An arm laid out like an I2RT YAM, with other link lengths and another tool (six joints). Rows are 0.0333 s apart.
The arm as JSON. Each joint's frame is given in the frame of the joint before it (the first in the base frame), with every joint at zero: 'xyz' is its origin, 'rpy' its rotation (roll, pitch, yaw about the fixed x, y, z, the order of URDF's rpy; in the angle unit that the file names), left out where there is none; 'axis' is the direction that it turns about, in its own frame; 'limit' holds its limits. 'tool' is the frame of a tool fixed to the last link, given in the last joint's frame.
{
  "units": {
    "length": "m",
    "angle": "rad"
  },
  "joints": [
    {
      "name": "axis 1",
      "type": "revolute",
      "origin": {
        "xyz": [
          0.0,
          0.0,
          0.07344
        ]
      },
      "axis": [
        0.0,
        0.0,
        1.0
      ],
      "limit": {
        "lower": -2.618,
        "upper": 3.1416
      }
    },
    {
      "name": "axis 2",
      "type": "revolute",
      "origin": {
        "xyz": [
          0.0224,
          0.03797,
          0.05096
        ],
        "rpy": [
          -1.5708,
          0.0,
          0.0
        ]
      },
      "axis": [
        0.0,
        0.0,
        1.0
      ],
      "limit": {
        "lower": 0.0,
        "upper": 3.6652
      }
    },
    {
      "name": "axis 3",
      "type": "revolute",
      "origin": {
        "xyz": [
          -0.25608,
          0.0,
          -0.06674
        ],
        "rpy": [
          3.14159,
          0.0,
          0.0
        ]
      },
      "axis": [
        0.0,
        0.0,
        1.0
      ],
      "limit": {
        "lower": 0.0,
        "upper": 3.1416
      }
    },
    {
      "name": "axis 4",
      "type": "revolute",
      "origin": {
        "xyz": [
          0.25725,
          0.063,
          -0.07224
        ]
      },
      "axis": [
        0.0,
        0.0,
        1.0
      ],
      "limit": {
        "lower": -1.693,
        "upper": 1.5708
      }
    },
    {
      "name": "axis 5",
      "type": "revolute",
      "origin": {
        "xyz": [
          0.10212,
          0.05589,
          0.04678
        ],
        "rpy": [
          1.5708,
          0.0,
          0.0
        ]
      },
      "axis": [
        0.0,
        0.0,
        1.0
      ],
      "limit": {
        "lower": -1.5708,
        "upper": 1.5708
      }
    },
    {
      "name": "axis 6",
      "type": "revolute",
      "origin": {
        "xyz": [
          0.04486,
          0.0,
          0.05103
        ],
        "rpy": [
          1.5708,
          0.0,
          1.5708
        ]
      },
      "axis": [
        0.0,
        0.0,
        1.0
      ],
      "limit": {
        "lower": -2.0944,
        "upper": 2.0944
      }
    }
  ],
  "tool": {
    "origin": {
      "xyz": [
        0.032,
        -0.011,
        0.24
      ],
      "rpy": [
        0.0,
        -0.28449,
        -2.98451
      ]
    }
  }
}
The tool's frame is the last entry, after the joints.
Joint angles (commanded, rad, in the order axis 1, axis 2, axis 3, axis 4, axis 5, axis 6), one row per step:
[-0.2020 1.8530 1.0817 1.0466 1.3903 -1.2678]
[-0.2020 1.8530 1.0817 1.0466 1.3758 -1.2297]
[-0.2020 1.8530 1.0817 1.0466 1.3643 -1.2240]
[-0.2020 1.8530 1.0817 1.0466 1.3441 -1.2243]
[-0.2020 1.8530 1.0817 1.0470 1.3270 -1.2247]
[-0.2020 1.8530 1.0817 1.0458 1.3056 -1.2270]
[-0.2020 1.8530 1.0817 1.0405 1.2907 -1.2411]
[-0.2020 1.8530 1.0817 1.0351 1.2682 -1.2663]
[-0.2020 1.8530 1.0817 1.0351 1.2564 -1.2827]
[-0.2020 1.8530 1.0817 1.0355 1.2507 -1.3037]
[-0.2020 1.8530 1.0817 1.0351 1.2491 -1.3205]
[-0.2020 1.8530 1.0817 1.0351 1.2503 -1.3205]
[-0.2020 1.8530 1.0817 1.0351 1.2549 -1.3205]
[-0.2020 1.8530 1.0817 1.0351 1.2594 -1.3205]
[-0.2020 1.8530 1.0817 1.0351 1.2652 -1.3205]
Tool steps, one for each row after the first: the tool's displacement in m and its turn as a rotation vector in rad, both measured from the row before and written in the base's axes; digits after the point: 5 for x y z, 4 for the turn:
[0.00274 -0.00001 0.00077 -0.0047 -0.0373 0.0159]
[0.00297 0.00001 0.00082 -0.0031 -0.0051 0.0114]
[0.00556 0.00012 0.00153 -0.0054 0.0014 0.0194]
[0.00467 0.00020 0.00135 -0.0046 0.0009 0.0164]
[0.00604 0.00034 0.00144 -0.0056 0.0046 0.0204]
[0.00499 0.00027 0.00037 -0.0037 0.0200 0.0133]
[0.00745 0.00061 0.00091 -0.0067 0.0315 0.0198]
[0.00377 0.00045 0.00095 -0.0046 0.0169 0.0101]
[0.00222 0.00030 0.00061 -0.0037 0.0207 0.0038]
[0.00103 0.00012 0.00014 -0.0021 0.0171 0.0002]
[-0.00033 -0.00005 -0.00008 0.0003 -0.0001 -0.0012]
[-0.00126 -0.00017 -0.00032 0.0012 -0.0002 -0.0044]
[-0.00123 -0.00016 -0.00032 0.0011 -0.0002 -0.0043]
[-0.00159 -0.00020 -0.00041 0.0015 -0.0003 -0.0056]

